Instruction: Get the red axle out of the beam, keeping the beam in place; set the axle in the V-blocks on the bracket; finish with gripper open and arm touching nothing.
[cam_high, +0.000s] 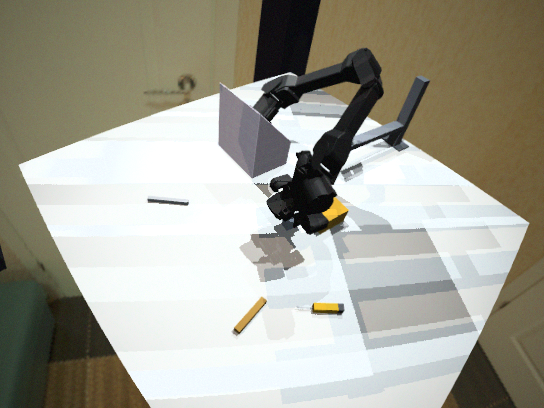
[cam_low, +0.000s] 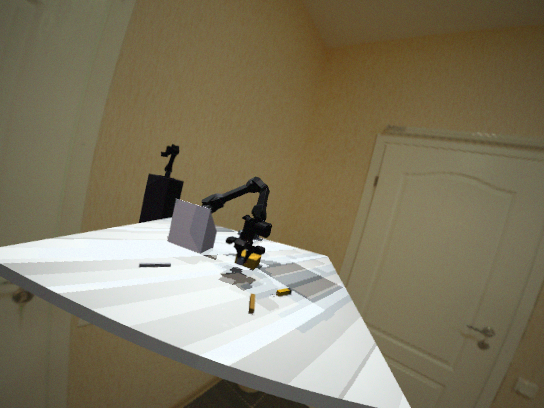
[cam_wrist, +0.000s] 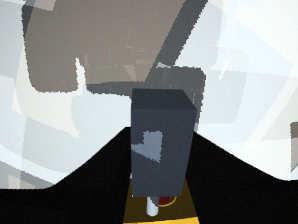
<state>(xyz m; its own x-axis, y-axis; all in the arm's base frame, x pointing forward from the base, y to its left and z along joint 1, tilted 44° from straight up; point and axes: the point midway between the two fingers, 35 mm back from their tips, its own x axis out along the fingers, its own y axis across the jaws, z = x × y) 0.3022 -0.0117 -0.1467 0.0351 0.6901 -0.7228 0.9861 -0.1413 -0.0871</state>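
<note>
My gripper tip is now 13 cm to the right of the yellow beam and 2 cm above it. Also, from my gripper tip: grey-blue block: 2 cm to the left, 1 cm above; wooden bar: 13 cm ahead, 24 cm to the right, 4 cm below; yellow-handled tool: 22 cm ahead, 9 cm to the right, 4 cm below.
</note>
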